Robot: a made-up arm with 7 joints.
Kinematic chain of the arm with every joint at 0, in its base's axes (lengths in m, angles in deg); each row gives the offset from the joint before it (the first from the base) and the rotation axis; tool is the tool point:
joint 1: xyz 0 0.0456 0 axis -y
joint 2: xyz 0 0.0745 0 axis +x
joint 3: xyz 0 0 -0.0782 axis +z
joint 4: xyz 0 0 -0.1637 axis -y
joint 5: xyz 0 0 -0.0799 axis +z
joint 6: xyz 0 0 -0.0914 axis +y
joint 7: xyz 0 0 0 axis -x
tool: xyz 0 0 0
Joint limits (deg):
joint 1: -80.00..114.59
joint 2: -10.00..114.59
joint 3: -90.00..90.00
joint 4: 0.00..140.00
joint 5: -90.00..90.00
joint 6: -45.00..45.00
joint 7: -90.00..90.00
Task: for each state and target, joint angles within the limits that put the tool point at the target. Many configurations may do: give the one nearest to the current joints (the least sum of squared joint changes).
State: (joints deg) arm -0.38 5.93 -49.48 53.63 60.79 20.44 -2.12
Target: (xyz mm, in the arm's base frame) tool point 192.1 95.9 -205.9
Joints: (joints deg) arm 14.01 18.75 -36.78 95.52 60.79 20.44 -2.12
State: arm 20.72 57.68 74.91 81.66 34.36 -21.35 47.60
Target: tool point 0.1 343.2 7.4
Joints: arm 21.25 48.78 88.96 117.32 34.36 -21.35 47.60
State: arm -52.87 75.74 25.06 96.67 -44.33 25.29 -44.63
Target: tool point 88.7 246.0 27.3
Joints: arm -29.92 79.15 55.01 139.90 -44.33 25.29 -44.63
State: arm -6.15 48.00 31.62 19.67 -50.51 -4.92 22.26
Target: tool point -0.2 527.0 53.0
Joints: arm 26.26 92.02 55.00 13.70 -50.51 -4.92 22.26
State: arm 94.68 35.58 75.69 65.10 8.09 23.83 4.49
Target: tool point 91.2 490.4 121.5
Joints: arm 114.59 64.12 29.79 29.20 8.09 23.83 4.49
